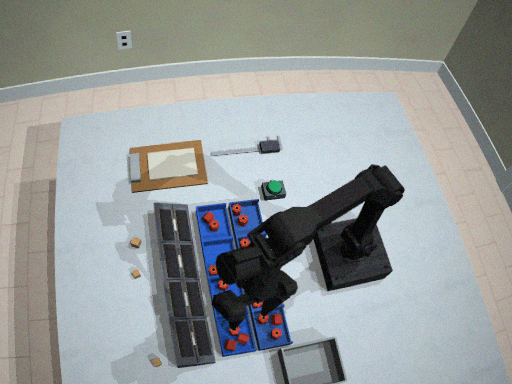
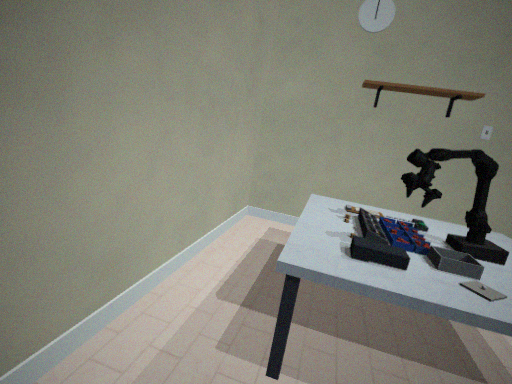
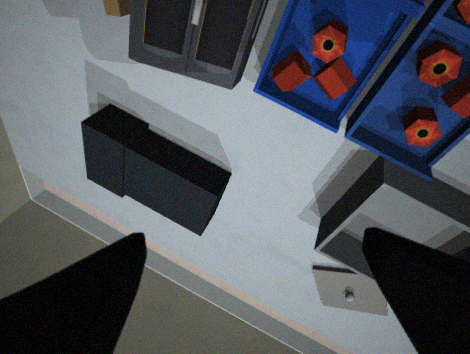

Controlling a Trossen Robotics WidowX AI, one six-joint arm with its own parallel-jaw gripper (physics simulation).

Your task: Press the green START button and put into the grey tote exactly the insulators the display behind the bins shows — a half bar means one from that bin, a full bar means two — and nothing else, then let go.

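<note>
The green START button (image 1: 274, 187) (image 2: 421, 225) stands beyond the blue bins (image 1: 215, 241) (image 3: 297, 111). The bins hold orange-red insulators with dark holes (image 1: 276, 333) (image 3: 328, 44) and plain red blocks (image 1: 230, 345) (image 3: 291, 73); the arm hides some bins. The display (image 1: 195, 362) (image 3: 210, 76) behind the bins has dark windows with pale centre strips; I cannot read any bars on it. The grey tote (image 1: 341, 360) (image 2: 462, 267) (image 3: 350, 206) shows no insulator in its visible part. My gripper (image 1: 250, 320) (image 2: 417, 200) (image 3: 255, 241) is open and empty, high above the table near the bins.
A black two-part box (image 2: 379, 254) (image 3: 165, 182) stands near the display's end. A flat plate with a knob (image 2: 482, 291) (image 3: 332, 290) lies beside the tote. A clipboard (image 1: 201, 170), a caliper-like tool (image 1: 270, 146) and small tan blocks (image 1: 135, 242) lie on the table.
</note>
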